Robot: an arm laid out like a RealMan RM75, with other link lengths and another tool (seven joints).
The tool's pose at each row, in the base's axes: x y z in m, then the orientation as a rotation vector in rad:
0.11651, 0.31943, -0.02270, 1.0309, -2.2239, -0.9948
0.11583, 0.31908, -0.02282, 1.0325, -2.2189, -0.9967
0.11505, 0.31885, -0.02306, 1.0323, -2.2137, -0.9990
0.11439, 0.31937, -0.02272, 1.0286, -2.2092, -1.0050
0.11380, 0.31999, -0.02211, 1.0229, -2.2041, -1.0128
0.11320, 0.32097, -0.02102, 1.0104, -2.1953, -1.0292
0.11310, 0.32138, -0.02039, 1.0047, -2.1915, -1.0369
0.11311, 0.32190, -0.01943, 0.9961, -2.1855, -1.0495
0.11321, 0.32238, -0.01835, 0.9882, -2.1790, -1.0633
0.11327, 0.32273, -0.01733, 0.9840, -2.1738, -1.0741
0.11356, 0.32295, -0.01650, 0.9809, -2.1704, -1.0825
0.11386, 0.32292, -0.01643, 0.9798, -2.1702, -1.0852
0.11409, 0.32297, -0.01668, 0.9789, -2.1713, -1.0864
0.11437, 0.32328, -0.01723, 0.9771, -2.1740, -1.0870
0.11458, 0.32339, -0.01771, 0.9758, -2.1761, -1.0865
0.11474, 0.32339, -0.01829, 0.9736, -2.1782, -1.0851
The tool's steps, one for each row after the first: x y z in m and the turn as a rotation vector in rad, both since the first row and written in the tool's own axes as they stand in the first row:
0.00067, 0.00005, 0.00039, -0.0031, 0.0028, -0.0018
0.00128, 0.00010, 0.00097, -0.0070, 0.0055, -0.0024
0.00130, 0.00088, 0.00142, -0.0135, 0.0057, -0.0017
0.00124, 0.00189, 0.00170, -0.0216, 0.0053, 0.0000
0.00095, 0.00345, 0.00183, -0.0380, 0.0030, 0.0039
0.00076, 0.00417, 0.00168, -0.0454, 0.0016, 0.0056
0.00046, 0.00514, 0.00130, -0.0573, -0.0009, 0.0078
0.00016, 0.00616, 0.00077, -0.0697, -0.0038, 0.0091
-0.00003, 0.00708, 0.00024, -0.0788, -0.0059, 0.0087
-0.00027, 0.00770, -0.00037, -0.0856, -0.0081, 0.0082
-0.00042, 0.00761, -0.00063, -0.0873, -0.0095, 0.0082
-0.00062, 0.00734, -0.00061, -0.0875, -0.0110, 0.0085
-0.00111, 0.00693, -0.00034, -0.0868, -0.0134, 0.0097
-0.00138, 0.00651, -0.00014, -0.0858, -0.0147, 0.0108
-0.00155, 0.00599, 0.00011, -0.0847, -0.0155, 0.0129

